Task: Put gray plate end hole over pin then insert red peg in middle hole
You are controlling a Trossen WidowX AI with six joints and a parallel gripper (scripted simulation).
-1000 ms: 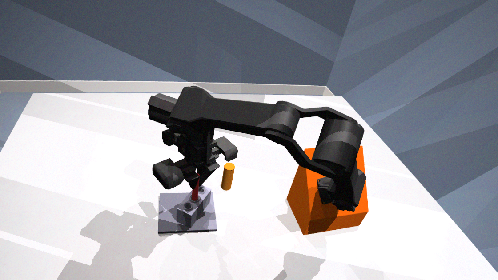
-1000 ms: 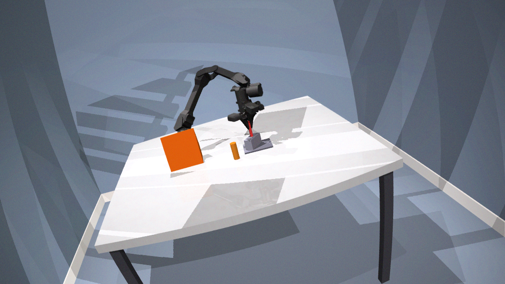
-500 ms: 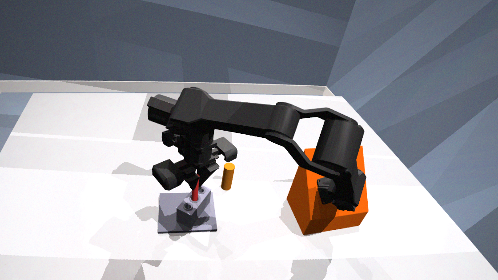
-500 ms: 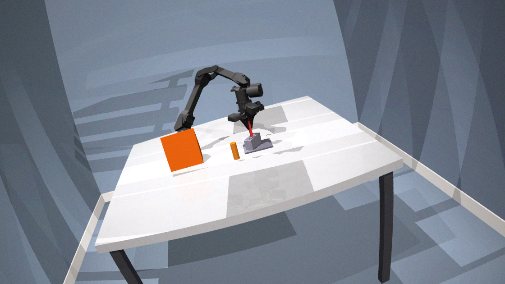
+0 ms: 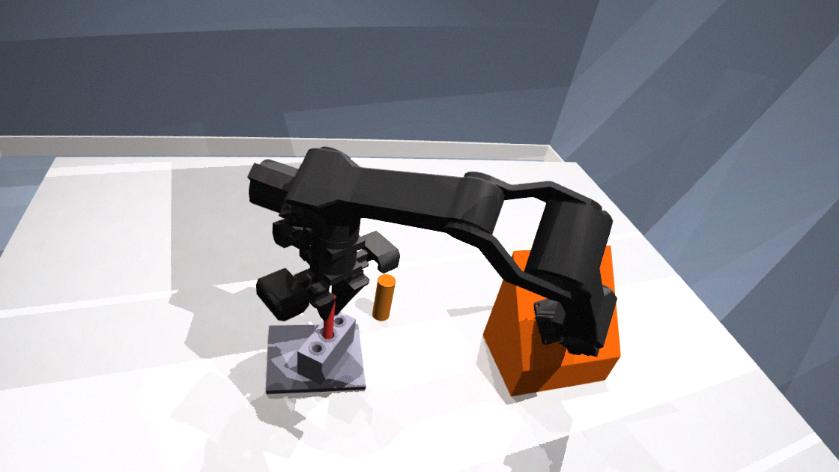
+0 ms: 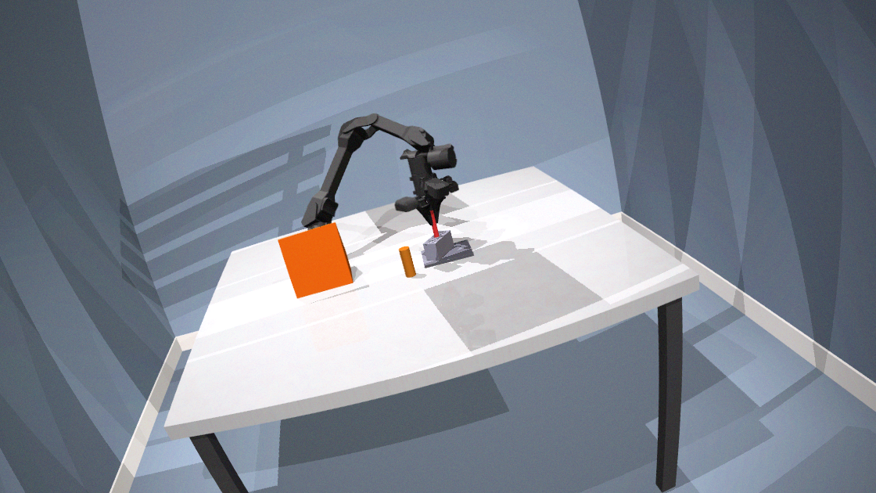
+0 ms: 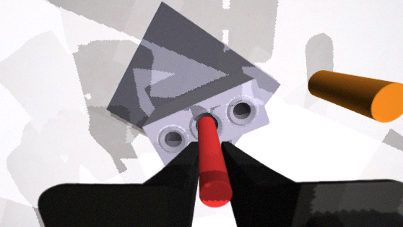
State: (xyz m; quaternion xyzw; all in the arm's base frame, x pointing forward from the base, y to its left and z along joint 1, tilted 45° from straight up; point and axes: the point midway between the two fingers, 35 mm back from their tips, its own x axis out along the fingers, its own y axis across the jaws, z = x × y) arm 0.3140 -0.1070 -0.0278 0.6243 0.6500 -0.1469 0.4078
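My gripper tip is right at the red peg. Also, from my gripper tip: orange cylinder: 11 cm behind, 7 cm to the right, 6 cm below; then gray base: 2 cm ahead, 1 cm to the left, 9 cm below; then gray plate: 5 cm below.
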